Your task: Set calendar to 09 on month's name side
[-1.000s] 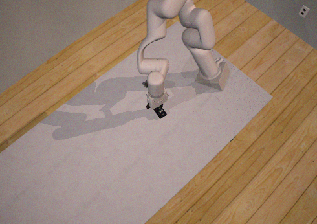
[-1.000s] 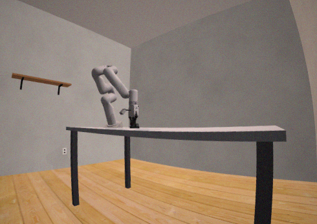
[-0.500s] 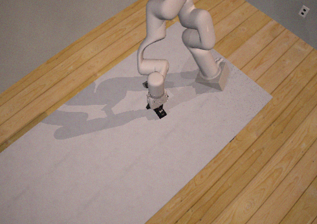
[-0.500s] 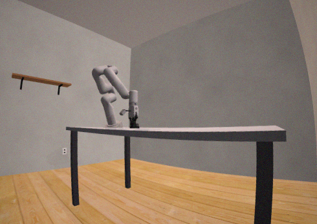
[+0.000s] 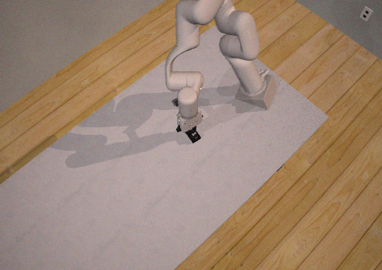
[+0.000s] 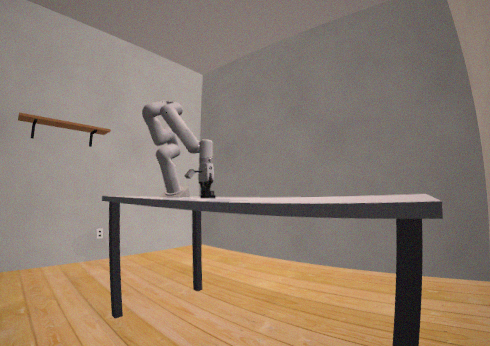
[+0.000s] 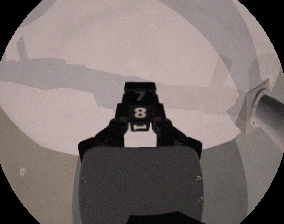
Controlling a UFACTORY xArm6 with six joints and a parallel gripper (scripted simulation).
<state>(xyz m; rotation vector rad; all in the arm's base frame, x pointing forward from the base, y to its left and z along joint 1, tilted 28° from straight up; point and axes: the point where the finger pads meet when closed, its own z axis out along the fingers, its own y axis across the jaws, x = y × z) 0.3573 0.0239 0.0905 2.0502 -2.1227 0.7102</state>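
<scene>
Now: the black date cube 1 cm below my hand. Also, from my hand: black cube: 3 cm to the left, 1 cm below.
</scene>
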